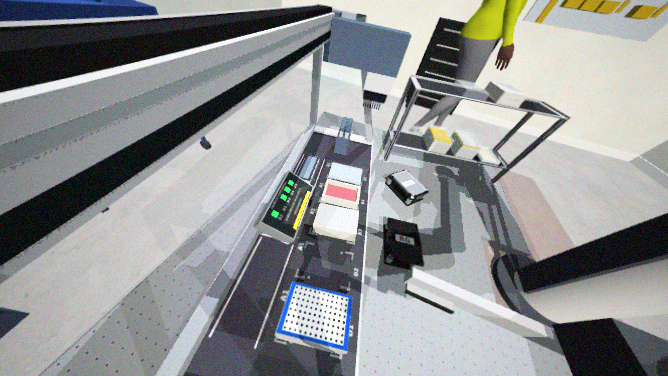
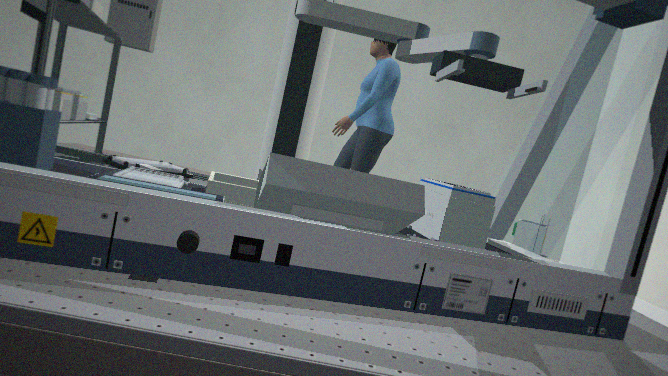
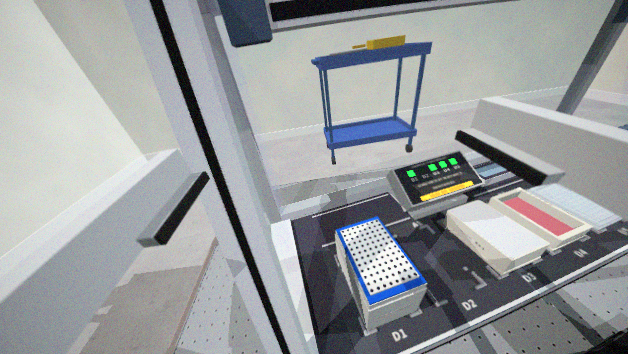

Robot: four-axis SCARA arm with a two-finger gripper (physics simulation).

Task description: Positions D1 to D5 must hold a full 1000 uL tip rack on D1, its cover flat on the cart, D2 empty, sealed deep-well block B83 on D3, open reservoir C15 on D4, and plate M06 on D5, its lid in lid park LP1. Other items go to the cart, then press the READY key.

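Places are measured from the arm's base along level axes (x left, y back, z up), in centimetres.
Pixels of known places: gripper, between the fingertips: (image 2: pixel 502 75) (image 3: pixel 329 140); arm's base, origin of its link: (image 1: pixel 535 295).
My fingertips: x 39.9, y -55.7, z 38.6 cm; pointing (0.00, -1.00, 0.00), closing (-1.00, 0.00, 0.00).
Note:
Ahead of a thing's pixels: the offset from my fingertips to its top centre. "pt": to the spot under its first point.
My gripper (image 2: pixel 489 80) (image 3: pixel 329 140) is open and empty, high above the deck. A blue-rimmed tip rack @(dy -6.7, dx -5.8, dz -21.9 cm) (image 1: pixel 317 315) (image 2: pixel 467 215) (image 3: pixel 382 257) stands uncovered on D1, its top dotted all over. D2 holds no labware. A white-topped block @(dy -10.9, dx -30.3, dz -27.0 cm) (image 1: pixel 336 222) (image 3: pixel 492 232) sits on D3. An open reservoir @(dy -13.4, dx -42.4, dz -28.6 cm) (image 1: pixel 341 192) (image 3: pixel 540 215) with red contents sits on D4. A pale plate @(dy -15.6, dx -54.6, dz -30.3 cm) (image 1: pixel 346 172) (image 3: pixel 575 202) is on D5. A flat bluish piece @(pt dy -29.3, dx -48.3, dz -29.5 cm) (image 1: pixel 308 167) (image 3: pixel 492 170) lies behind, beside the panel. Item codes are unreadable.
The panel @(pt dy -25.2, dx -25.2, dz -24.5 cm) (image 1: pixel 285 206) (image 3: pixel 432 179) shows green squares for D1, D3, D4 and D5, and a yellow bar @(pt dy -21.2, dx -27.8, dz -27.0 cm) (image 1: pixel 302 210) (image 3: pixel 446 191). A black RG unit @(dy +11.2, dx -36.0, dz -31.8 cm) (image 1: pixel 402 255) and a black-and-white device @(dy +10.1, dx -64.0, dz -31.6 cm) (image 1: pixel 410 184) lie beside the deck. A metal-framed rack @(pt dy +53.3, dx -93.4, dz -11.2 cm) (image 1: pixel 542 139) holds boxes. A blue cart (image 3: pixel 370 132) stands beyond.

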